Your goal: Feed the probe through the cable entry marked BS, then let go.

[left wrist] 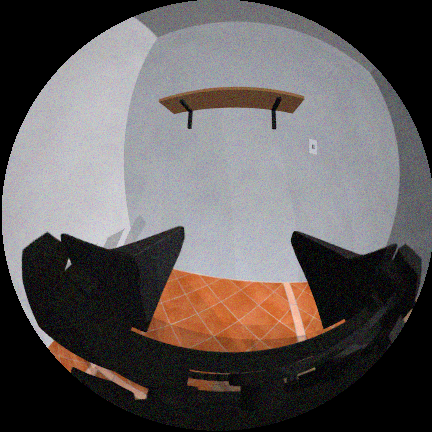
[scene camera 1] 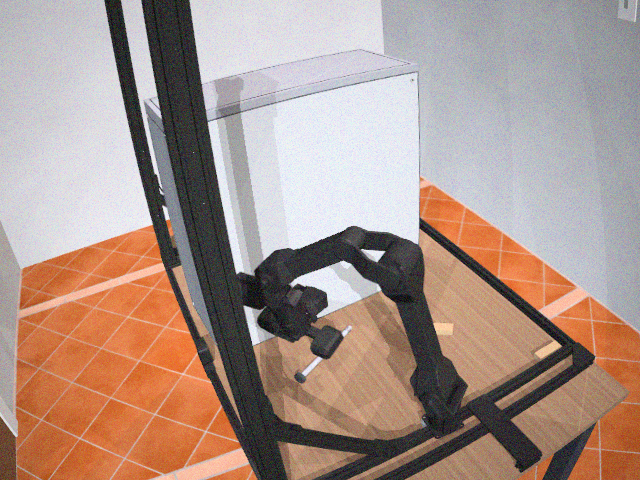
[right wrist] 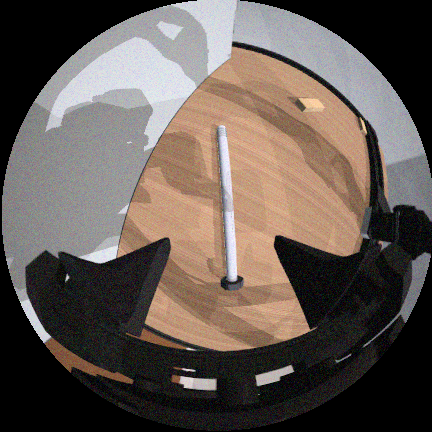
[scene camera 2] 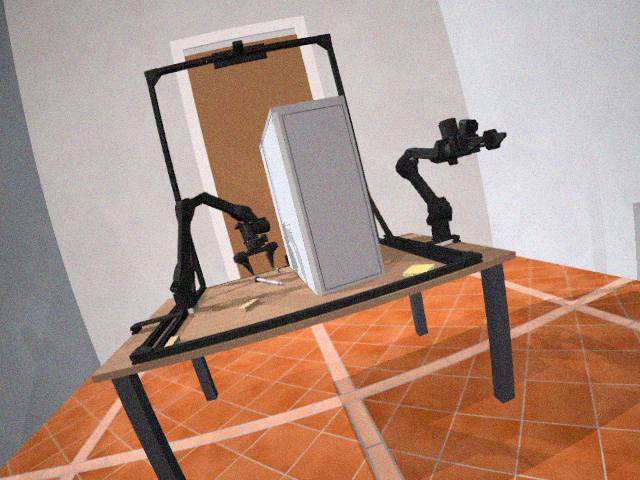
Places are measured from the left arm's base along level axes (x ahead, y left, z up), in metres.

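Pixels of known places: left gripper, fingertip midpoint: [left wrist: 239, 234] [scene camera 2: 495, 135]; right gripper, fingertip midpoint: [scene camera 1: 310, 349] [right wrist: 222, 242] [scene camera 2: 263, 271]; left arm's base, origin of the base link: [scene camera 2: 442, 238]; right arm's base, origin of the base link: [scene camera 1: 442, 422] [right wrist: 373, 226] [scene camera 2: 187, 307].
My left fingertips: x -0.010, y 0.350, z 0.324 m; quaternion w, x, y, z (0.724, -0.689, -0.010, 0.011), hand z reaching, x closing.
Ahead of a thing's pixels: the offset from my left fingertips to its top centre.
The probe @[0.679 m ahead, 0.566 m right, 0.319 m down] [scene camera 1: 312, 365] [scene camera 2: 267, 280] [right wrist: 227, 200], a pale rod with a dark cap at one end, lies on the table. My right gripper [scene camera 2: 262, 264] [right wrist: 222, 242] is open above it; in the right wrist view the rod runs between and beyond the two fingertips, its dark cap low between the fingers. In scene camera 1 a finger hides the rod's middle. The tall white cabinet [scene camera 1: 351, 170] [scene camera 2: 330, 196] [right wrist: 105, 200] stands beside the probe. The cable entry marked BS does not show in these views. My left gripper [left wrist: 239, 234] is open and empty, raised facing the wall.
A small wooden block @[0.771 m ahead, 0.317 m right, 0.329 m down] [scene camera 1: 443, 328] [scene camera 2: 249, 304] [right wrist: 310, 104] lies on the table, and another @[1.001 m ahead, 0.166 m right, 0.329 m down] [scene camera 1: 547, 350] [scene camera 2: 172, 341] lies near the frame corner. A yellow item @[0.266 m ahead, 0.127 m right, 0.332 m down] [scene camera 2: 418, 269] lies on the cabinet's other side. Black frame rails [scene camera 2: 289, 314] edge the table; a thick upright [scene camera 1: 193, 206] rises beside the cabinet.
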